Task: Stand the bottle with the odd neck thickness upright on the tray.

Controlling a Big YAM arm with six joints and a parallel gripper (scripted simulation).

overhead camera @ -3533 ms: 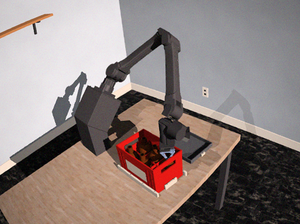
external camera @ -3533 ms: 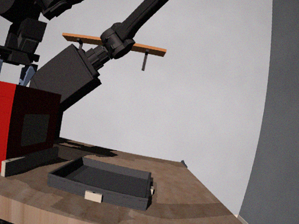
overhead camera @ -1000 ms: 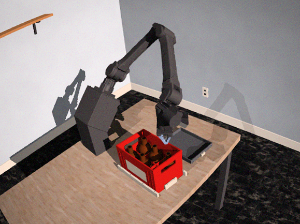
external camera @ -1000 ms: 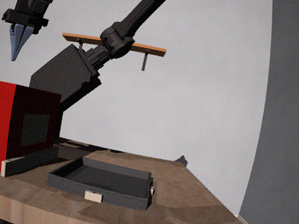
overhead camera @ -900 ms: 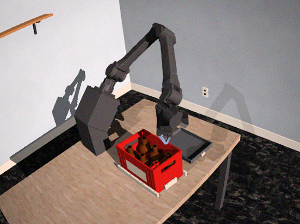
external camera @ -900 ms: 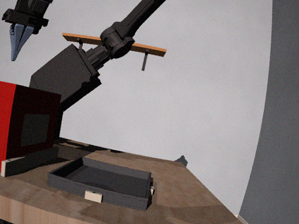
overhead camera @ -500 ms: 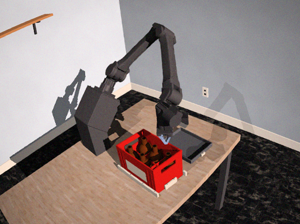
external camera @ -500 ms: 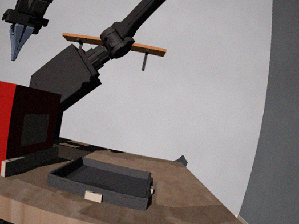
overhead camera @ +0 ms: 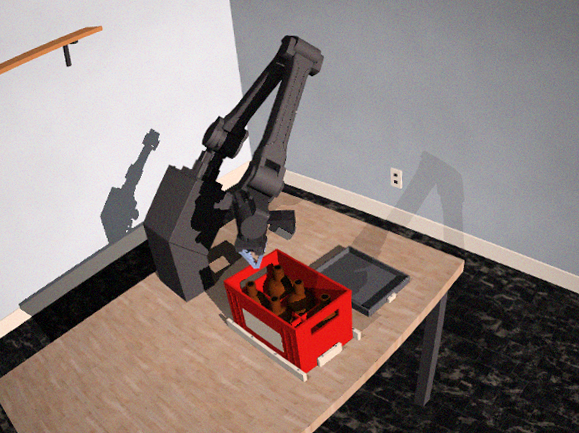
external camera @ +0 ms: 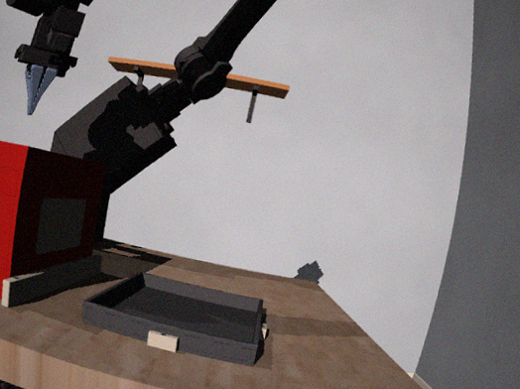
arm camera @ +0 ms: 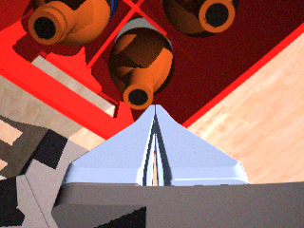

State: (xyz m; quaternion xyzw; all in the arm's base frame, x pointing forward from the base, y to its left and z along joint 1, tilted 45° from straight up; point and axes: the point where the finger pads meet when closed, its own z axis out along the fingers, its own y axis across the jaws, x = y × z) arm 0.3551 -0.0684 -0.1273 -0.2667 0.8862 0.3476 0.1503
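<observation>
Now: the red crate 150 mm below my hand, 60 mm ahead of it and 30 mm to the left of it. Also, from my hand: dark grey tray: 300 mm to the left, 220 mm below, 80 mm ahead.
</observation>
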